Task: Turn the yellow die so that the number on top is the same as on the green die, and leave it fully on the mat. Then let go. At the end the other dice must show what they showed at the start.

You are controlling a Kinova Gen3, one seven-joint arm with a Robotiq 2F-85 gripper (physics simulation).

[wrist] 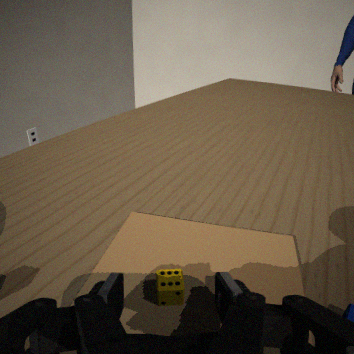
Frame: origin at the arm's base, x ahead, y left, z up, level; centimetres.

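Seen in the pictures: gripper, fingertip midpoint: (169,288).
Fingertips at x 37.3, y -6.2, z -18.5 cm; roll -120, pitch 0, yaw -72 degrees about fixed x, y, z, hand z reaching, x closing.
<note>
Offsets run from my fingertips to a thing's top centre. "spot": to the spot under its first point. Level surfaces: height alone.
The yellow die {dx +0.3, dy +0.1, dz +0.6 cm} (170,287) is on the orange-tan mat {dx +1.3, dy -1.3, dz -1.1 cm} (210,240), with mat showing around it. Its brighter upper face shows six pips in two rows of three; the darker face below it shows two pips. My gripper (169,288) is open, one finger on each side of the die, with a gap between the die and each finger. The mat's near part is partly hidden by the gripper. The green die does not show in this view.
A blue object {spot: dx +0.7, dy -10.4, dz +0.2 cm} (350,313), partly cut off, is at the right edge beyond the mat. The wooden table {dz -1.5 cm} (200,150) stretches away to the walls. A person's hand (338,79) shows beyond it at the upper right. Shadows fall across the mat and table.
</note>
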